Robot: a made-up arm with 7 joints. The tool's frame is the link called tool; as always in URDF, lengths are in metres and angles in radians. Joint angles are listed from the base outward. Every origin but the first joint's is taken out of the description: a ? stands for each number. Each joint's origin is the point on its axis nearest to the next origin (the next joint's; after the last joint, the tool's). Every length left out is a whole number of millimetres.
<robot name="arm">
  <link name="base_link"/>
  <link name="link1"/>
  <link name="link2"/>
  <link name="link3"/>
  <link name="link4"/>
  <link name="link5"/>
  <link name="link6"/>
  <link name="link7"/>
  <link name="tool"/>
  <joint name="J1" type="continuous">
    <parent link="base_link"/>
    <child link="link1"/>
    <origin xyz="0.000 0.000 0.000" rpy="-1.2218 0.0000 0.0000"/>
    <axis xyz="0 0 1"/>
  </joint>
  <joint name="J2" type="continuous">
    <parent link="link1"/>
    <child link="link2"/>
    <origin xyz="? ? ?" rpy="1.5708 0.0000 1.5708"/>
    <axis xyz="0 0 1"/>
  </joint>
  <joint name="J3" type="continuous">
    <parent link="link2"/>
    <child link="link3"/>
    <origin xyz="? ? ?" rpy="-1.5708 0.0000 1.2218"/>
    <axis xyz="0 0 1"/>
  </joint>
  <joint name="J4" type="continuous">
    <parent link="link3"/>
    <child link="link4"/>
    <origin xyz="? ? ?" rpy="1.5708 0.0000 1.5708"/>
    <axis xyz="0 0 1"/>
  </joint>
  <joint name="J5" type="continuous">
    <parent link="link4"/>
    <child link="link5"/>
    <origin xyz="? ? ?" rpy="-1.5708 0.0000 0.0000"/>
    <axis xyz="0 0 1"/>
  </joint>
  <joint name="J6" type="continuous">
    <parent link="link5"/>
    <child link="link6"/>
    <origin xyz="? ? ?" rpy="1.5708 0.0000 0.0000"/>
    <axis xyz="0 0 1"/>
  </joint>
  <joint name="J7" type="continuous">
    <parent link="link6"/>
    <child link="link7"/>
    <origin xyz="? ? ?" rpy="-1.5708 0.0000 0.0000"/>
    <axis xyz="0 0 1"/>
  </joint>
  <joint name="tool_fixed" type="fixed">
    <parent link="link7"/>
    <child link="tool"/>
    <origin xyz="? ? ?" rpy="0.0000 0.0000 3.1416"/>
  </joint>
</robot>
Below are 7 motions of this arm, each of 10 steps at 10 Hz.
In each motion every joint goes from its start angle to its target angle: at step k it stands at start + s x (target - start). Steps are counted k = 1, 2, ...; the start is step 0. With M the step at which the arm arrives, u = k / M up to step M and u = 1 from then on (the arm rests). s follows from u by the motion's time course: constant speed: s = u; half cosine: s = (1 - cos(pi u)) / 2; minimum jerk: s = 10 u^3 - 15 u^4 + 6 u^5.
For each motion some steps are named. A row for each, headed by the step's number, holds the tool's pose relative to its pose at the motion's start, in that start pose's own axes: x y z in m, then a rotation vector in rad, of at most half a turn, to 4 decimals.
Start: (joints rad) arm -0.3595 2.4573 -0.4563 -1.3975 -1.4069 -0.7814 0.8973
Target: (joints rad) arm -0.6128 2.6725 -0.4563 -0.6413 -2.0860 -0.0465 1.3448
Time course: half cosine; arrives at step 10
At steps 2, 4, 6, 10:
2: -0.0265 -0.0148 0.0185 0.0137 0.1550 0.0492
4: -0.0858 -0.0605 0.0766 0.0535 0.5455 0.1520
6: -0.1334 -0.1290 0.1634 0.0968 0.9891 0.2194
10: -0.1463 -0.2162 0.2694 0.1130 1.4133 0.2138

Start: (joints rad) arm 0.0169 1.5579 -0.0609 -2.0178 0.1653 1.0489 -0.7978
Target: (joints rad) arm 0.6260 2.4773 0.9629 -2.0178 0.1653 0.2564 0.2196
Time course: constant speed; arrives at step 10
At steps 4, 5, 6, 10:
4: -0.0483 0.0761 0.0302 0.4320 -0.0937 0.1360
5: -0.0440 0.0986 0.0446 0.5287 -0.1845 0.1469
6: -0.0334 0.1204 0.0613 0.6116 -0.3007 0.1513
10: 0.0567 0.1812 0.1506 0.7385 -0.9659 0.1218

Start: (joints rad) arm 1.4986 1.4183 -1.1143 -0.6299 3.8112 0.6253 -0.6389
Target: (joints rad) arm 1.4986 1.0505 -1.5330 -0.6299 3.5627 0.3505 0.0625
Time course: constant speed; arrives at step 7
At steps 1, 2, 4, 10:
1: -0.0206 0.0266 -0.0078 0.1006 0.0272 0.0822
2: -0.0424 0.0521 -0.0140 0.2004 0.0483 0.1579
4: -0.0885 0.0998 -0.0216 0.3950 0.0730 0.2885
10: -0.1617 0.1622 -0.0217 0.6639 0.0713 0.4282

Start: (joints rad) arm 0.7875 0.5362 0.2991 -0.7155 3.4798 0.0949 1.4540
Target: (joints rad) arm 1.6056 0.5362 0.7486 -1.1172 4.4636 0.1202 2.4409
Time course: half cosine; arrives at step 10
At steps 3, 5, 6, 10:
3: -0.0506 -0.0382 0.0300 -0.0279 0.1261 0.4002
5: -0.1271 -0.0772 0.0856 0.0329 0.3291 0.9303
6: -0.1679 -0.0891 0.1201 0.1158 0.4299 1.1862
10: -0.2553 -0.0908 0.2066 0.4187 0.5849 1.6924

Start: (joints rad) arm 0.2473 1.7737 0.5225 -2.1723 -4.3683 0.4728 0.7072
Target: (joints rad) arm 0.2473 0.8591 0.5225 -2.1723 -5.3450 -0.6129 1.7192
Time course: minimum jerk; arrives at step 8
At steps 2, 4, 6, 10:
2: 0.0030 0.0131 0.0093 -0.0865 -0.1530 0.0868
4: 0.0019 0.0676 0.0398 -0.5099 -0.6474 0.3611
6: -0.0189 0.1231 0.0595 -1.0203 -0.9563 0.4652
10: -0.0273 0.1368 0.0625 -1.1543 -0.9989 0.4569

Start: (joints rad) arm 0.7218 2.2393 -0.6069 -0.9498 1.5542 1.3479 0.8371
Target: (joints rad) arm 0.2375 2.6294 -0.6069 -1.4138 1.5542 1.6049 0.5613
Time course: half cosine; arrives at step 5
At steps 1, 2, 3, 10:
1: 0.0008 0.0017 0.0224 -0.0233 -0.0101 -0.0344
2: -0.0004 0.0132 0.0788 -0.0735 -0.0436 -0.1204
3: -0.0084 0.0394 0.1414 -0.1133 -0.0942 -0.2165
10: -0.0257 0.0799 0.1988 -0.1293 -0.1538 -0.3080

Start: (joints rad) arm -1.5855 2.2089 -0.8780 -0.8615 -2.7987 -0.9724 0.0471
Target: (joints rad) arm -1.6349 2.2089 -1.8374 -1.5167 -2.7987 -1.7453 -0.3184
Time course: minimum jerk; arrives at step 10
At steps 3, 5, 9, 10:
3: -0.0073 0.0516 0.0146 -0.0026 -0.0666 -0.2320
5: 0.0138 0.1653 0.0459 -0.0154 -0.2127 -0.7142
9: 0.1281 0.3050 0.1016 -0.0543 -0.4428 -1.4183
10: 0.1308 0.3068 0.1027 -0.0552 -0.4470 -1.4306

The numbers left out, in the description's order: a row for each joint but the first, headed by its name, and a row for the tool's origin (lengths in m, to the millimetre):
J2: 0.000 0.000 0.000
J3: 0.202 -0.073 0.000
J4: 0.000 -0.024 0.000
J5: 0.041 -0.339 0.000
J6: 0.000 0.000 0.000
J7: 0.000 0.000 0.000
tool: 0.000 0.000 0.000

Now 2 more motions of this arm.
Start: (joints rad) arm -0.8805 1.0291 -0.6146 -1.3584 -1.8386 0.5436 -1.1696
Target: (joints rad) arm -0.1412 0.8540 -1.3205 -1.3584 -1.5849 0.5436 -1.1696
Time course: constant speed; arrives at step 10
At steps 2, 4, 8, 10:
2: 0.0259 0.0765 0.0855 0.2143 -0.1535 0.0824
4: 0.0326 0.1373 0.1866 0.4211 -0.3126 0.1732
8: -0.0174 0.2014 0.4065 0.8124 -0.6420 0.3778
10: -0.0728 0.2028 0.5102 0.9974 -0.8091 0.4913

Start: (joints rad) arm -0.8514 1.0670 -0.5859 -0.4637 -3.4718 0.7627 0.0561
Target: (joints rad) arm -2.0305 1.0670 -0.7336 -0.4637 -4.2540 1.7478 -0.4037
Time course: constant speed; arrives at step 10
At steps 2, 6, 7, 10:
2: -0.0368 -0.0938 -0.0382 -0.0557 0.2738 -0.2953
6: -0.1352 -0.2847 -0.0448 -0.1371 0.6952 -0.9346
7: -0.1632 -0.3294 -0.0317 -0.1444 0.7730 -1.0978
10: -0.2496 -0.4466 0.0409 -0.1188 0.9385 -1.5742

